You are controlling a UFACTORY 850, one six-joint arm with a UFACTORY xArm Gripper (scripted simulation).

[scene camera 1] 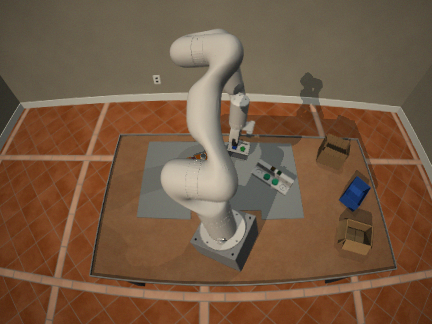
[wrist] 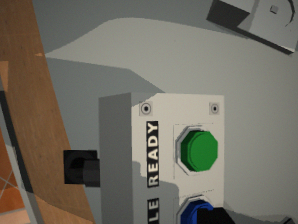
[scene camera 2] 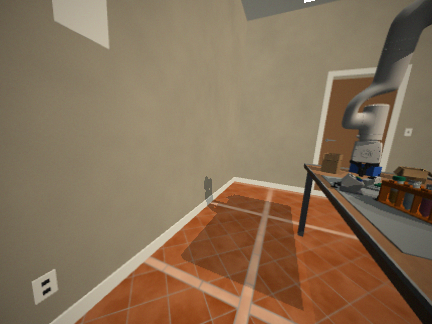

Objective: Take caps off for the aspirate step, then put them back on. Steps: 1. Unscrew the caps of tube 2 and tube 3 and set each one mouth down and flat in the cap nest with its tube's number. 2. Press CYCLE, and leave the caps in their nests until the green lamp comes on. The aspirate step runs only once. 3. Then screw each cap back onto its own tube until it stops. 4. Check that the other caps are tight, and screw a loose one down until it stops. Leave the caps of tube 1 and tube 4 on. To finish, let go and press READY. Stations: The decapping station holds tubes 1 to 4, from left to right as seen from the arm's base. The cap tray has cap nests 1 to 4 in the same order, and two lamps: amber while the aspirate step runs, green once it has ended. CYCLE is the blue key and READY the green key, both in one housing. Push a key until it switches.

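Observation:
Green ready key [wrist: 199,149], visible.

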